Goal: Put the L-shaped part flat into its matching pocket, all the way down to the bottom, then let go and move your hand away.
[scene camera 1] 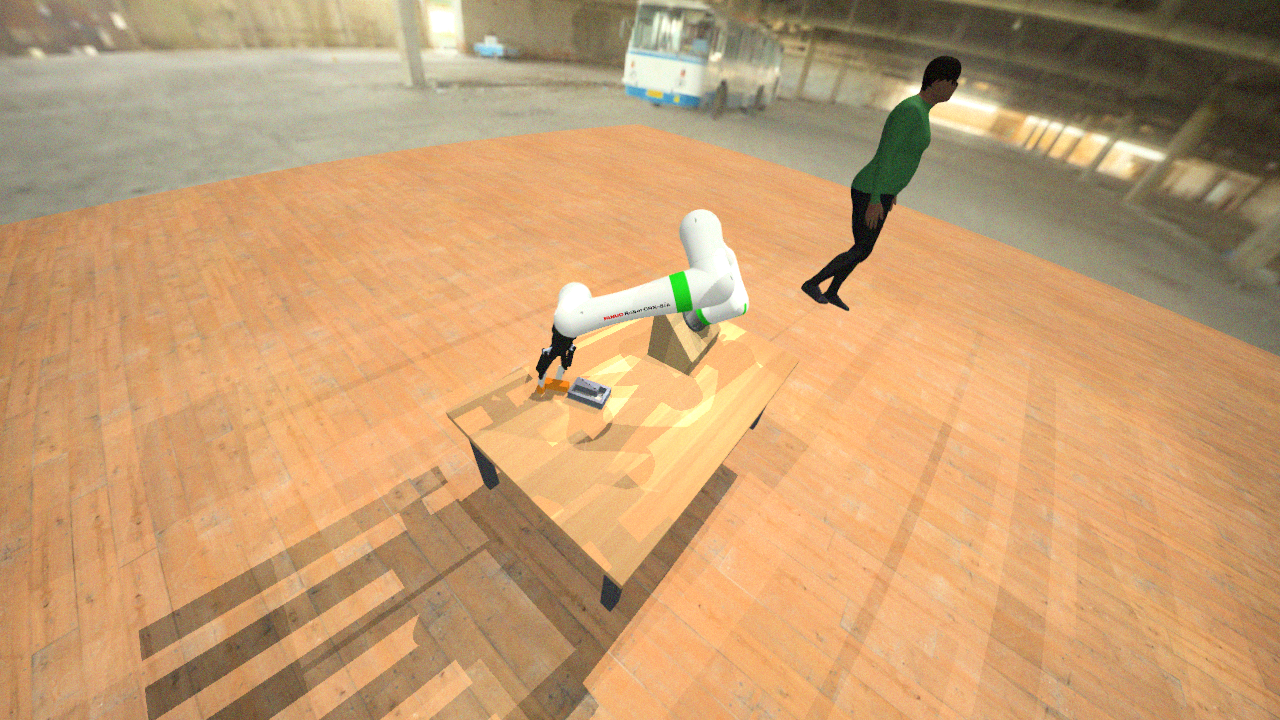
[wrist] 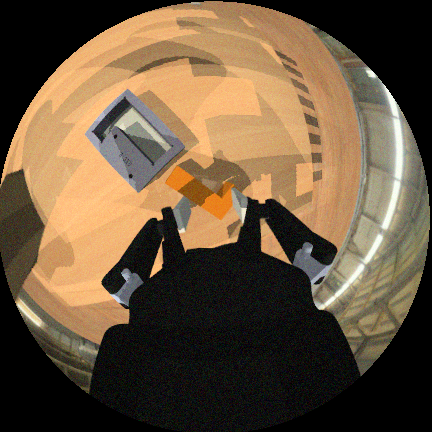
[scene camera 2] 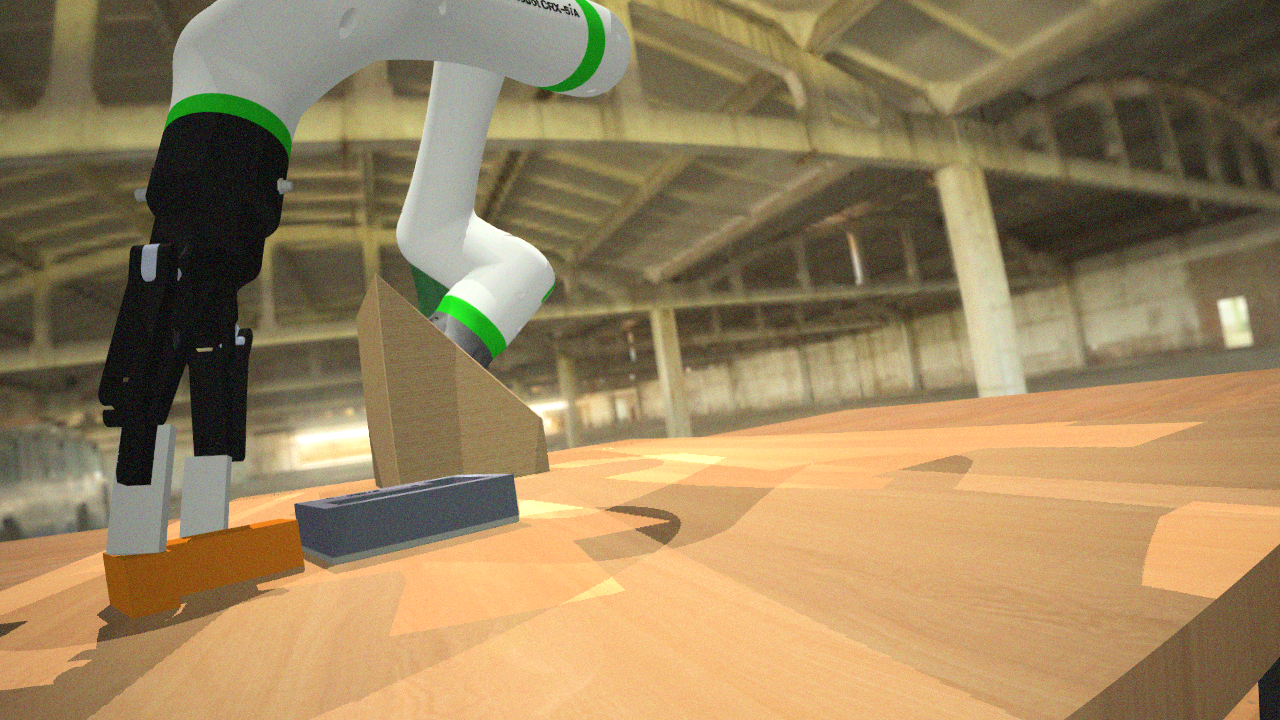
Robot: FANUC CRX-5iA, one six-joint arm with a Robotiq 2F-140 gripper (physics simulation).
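Places are measured from the arm's base along level axes (x ahead, y left, z up), in metres.
Where they show: gripper, fingertip midpoint: (scene camera 1: 548, 382) (wrist: 210, 199) (scene camera 2: 172, 559); arm's base, origin of the base link: (scene camera 1: 693, 314) (scene camera 2: 439, 365).
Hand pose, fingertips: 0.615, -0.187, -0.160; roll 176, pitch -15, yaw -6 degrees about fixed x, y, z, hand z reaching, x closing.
Each offset is from my fingertips to the centre of the thing, as dx, dy, dz. Level surfaces: height alone.
The orange L-shaped part @[-0.002, +0.025, -0.005] (scene camera 1: 556, 385) (scene camera 2: 237, 555) (wrist: 220, 207) lies flat at table height, on the table or barely above it; I cannot tell which. My gripper (scene camera 1: 551, 378) (scene camera 2: 172, 535) (wrist: 210, 199) points down, its pale fingertips at two opposite sides of the part, partly closed against it near the corner of the L. The grey-blue pocket block @[-0.086, +0.136, -0.002] (scene camera 1: 588, 392) (scene camera 2: 411, 519) (wrist: 125, 155) stands beside the part, close to the end of its long arm. Its pocket opens upward and holds no orange part. In the wrist view the part sits at an angle between the fingers.
The wooden table @[dz -0.020] (scene camera 1: 626, 528) (scene camera 2: 805, 626) carries all of this. A wooden wedge-shaped stand (scene camera 1: 684, 344) (scene camera 2: 420, 402) (wrist: 17, 220) under the arm's base rises behind the block. A person in green (scene camera 1: 899, 147) is on the floor beyond the table.
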